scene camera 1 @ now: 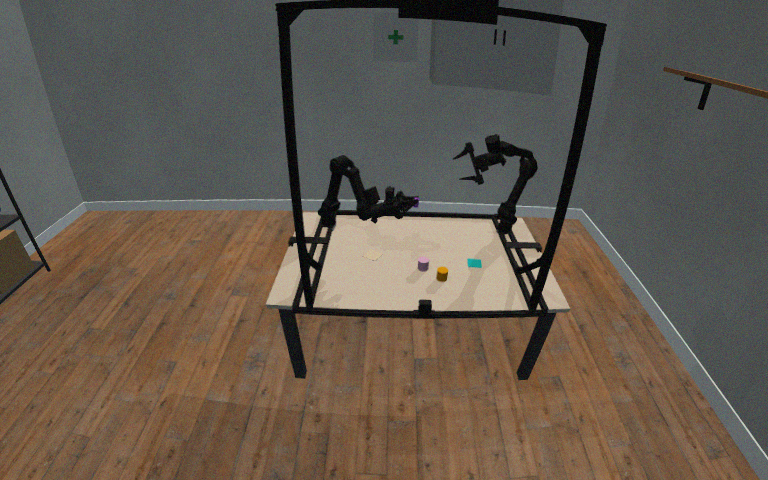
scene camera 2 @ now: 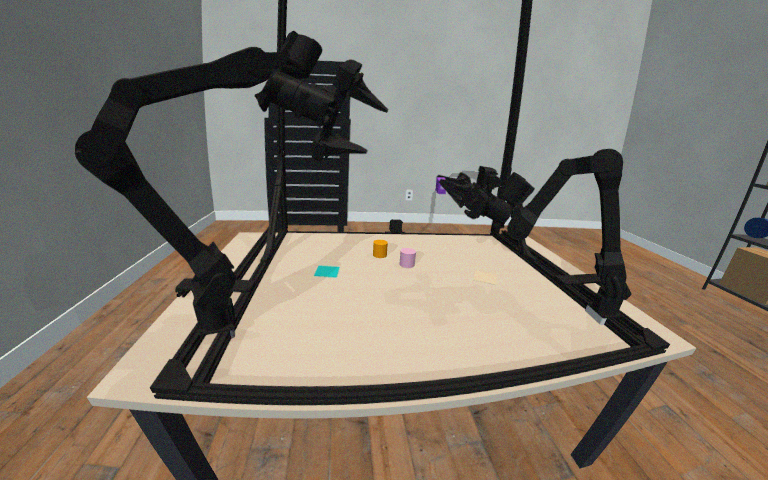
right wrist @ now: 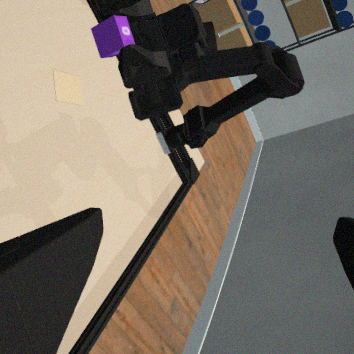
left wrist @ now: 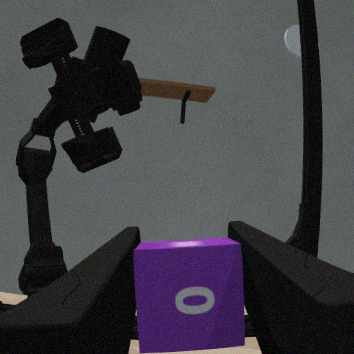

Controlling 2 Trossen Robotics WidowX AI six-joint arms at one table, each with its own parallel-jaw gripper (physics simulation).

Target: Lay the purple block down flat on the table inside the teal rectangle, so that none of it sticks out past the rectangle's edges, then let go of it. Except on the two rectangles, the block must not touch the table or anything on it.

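Frame: origin at the left arm's base, x ahead, y left, z up, level; metres.
Seen in the pictures: left gripper, fingertip midpoint: [scene camera 1: 418, 198] [scene camera 2: 438, 178] [right wrist: 120, 29] [left wrist: 183, 235]; right gripper, fingertip midpoint: [scene camera 1: 455, 169] [scene camera 2: 376, 132] [right wrist: 222, 225] [left wrist: 45, 101]; left arm's base, link origin: [scene camera 1: 328, 224] [scene camera 2: 604, 310] [right wrist: 170, 138]; right arm's base, link origin: [scene camera 1: 504, 230] [scene camera 2: 216, 323].
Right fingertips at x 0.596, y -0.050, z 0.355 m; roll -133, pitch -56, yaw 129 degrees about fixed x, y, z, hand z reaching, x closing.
Observation:
Pixels of each thing's middle, then the offset from my right fingertips to it. "spot": a spot on its surface instead.
- purple block, body centre: [left wrist: 187, 291] [right wrist: 112, 36] [scene camera 2: 441, 185] 0.162 m back, 0.130 m right, 0.112 m down
- teal rectangle, surface spot: [scene camera 2: 326, 271] [scene camera 1: 474, 262] spot: 0.119 m ahead, 0.161 m right, 0.373 m down
- pink cylinder, body centre: [scene camera 2: 407, 257] [scene camera 1: 423, 264] 0.114 m back, 0.228 m right, 0.351 m down
- orange cylinder, body centre: [scene camera 2: 380, 248] [scene camera 1: 442, 274] 0.033 m back, 0.290 m right, 0.352 m down
- pale cream rectangle, surface spot: [right wrist: 68, 88] [scene camera 2: 485, 277] [scene camera 1: 373, 254] spot: 0.340 m back, 0.157 m right, 0.373 m down
The purple block [scene camera 1: 416, 201] [scene camera 2: 441, 185] [left wrist: 190, 300] [right wrist: 111, 38] is high above the table, a grey ring mark on one face. My left gripper [scene camera 1: 412, 202] [scene camera 2: 444, 183] [left wrist: 183, 235] is shut on it, one finger on each side. The teal rectangle [scene camera 1: 474, 263] [scene camera 2: 326, 271] lies bare on the table, at the right in scene camera 1 and left of the cylinders in scene camera 2; it does not show in either wrist view. My right gripper [scene camera 1: 458, 168] [scene camera 2: 376, 130] [right wrist: 222, 225] is wide open and empty, high above the table, apart from the block.
A pink cylinder [scene camera 1: 423, 264] [scene camera 2: 407, 258] and an orange cylinder [scene camera 1: 441, 274] [scene camera 2: 380, 249] stand upright between the teal rectangle and a pale cream rectangle [scene camera 1: 372, 255] [scene camera 2: 485, 277] [right wrist: 68, 88]. A black frame [scene camera 1: 288, 141] with tall posts surrounds the work area.

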